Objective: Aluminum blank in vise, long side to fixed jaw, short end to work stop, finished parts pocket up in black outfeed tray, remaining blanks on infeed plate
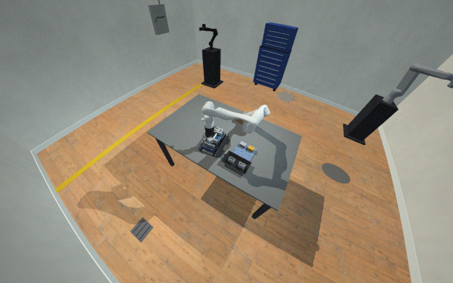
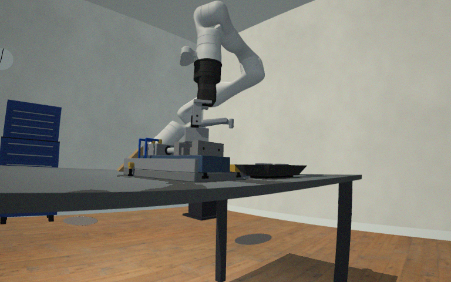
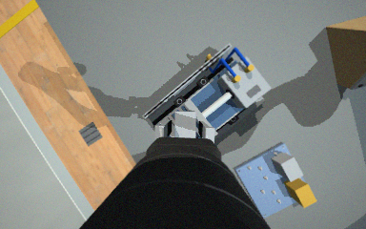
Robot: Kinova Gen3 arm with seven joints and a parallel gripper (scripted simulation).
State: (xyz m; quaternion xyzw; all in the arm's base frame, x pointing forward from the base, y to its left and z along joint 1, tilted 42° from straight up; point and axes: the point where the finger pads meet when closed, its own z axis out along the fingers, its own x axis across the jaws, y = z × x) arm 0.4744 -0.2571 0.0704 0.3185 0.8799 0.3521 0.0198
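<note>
My hand is 4 cm above the gray blank. Also, from my hand: yellow brass blank: 36 cm to the left, 17 cm behind, 13 cm below.
</note>
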